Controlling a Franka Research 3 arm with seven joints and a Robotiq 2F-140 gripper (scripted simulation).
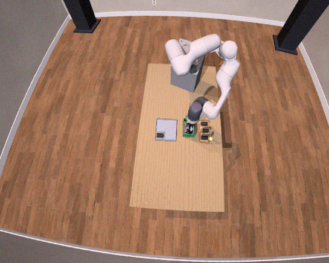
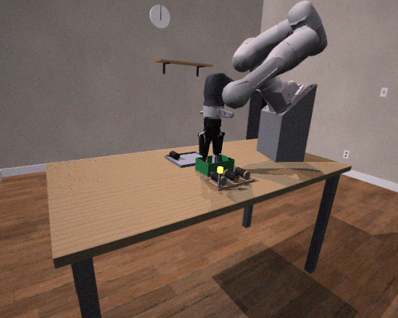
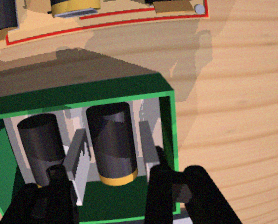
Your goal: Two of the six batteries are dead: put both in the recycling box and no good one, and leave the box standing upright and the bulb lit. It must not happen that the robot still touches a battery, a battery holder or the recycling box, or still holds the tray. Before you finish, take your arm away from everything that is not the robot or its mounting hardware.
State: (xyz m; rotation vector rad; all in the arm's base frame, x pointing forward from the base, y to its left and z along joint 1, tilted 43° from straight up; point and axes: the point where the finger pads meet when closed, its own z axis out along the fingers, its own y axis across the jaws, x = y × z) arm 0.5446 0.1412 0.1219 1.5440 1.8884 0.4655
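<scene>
Right now the green recycling box is 3 cm below my hand, 3 cm behind it and 1 cm to the right of it. The rest, counted from my hand: grey tray 20 cm to the right, 4 cm below, 2 cm ahead.
</scene>
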